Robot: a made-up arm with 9 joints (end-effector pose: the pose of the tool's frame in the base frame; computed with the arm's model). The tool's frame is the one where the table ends.
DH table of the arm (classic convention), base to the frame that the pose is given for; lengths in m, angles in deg. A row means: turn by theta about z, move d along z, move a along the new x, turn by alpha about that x. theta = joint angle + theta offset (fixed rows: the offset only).
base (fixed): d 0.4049  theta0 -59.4  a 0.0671  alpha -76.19
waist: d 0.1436  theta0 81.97  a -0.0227  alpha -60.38
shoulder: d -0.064  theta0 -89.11  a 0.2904  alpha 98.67
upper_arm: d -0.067  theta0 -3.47  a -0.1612  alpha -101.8
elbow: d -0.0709  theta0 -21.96  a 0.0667  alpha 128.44
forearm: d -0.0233  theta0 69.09  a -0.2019  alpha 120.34
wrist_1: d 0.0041  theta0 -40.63  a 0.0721  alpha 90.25
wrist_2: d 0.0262  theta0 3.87  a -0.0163  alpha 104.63
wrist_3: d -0.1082  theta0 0  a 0.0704  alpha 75.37
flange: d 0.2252  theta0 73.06  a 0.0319  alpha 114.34
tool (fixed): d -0.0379  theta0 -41.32  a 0  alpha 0
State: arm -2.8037 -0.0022 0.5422 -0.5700 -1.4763 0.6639 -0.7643 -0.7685 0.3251
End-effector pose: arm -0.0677 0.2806 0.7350 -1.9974 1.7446 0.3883
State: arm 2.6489 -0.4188 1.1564 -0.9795 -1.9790 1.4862 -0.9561 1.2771 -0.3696
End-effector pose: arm 0.0672 0.2799 0.0713 -2.0254 1.0543 -1.9896
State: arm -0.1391 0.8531 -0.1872 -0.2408 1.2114 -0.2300 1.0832 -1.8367 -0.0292
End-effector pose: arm 0.2864 -0.4190 0.3427 -0.1108 0.6016 1.7170
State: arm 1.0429 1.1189 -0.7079 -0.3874 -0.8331 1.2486 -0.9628 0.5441 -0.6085
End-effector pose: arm 0.2218 -0.0787 0.4460 1.7543 1.9265 1.3701
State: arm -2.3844 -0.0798 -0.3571 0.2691 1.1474 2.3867 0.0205 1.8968 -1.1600
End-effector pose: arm 0.0728 0.3577 0.4653 -1.1883 1.0411 -1.1063
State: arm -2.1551 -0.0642 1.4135 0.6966 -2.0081 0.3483 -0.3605 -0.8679 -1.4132
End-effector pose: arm -0.0334 0.3379 0.8018 0.7490 -0.2098 0.1497
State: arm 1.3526 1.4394 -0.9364 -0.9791 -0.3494 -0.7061 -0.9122 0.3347 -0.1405
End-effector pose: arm -0.0130 0.2438 0.4233 0.9260 -1.1982 -1.0790
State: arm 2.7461 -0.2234 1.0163 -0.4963 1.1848 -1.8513 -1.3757 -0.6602 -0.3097
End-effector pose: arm 0.4707 0.2981 0.4369 -0.0388 1.6546 1.5699
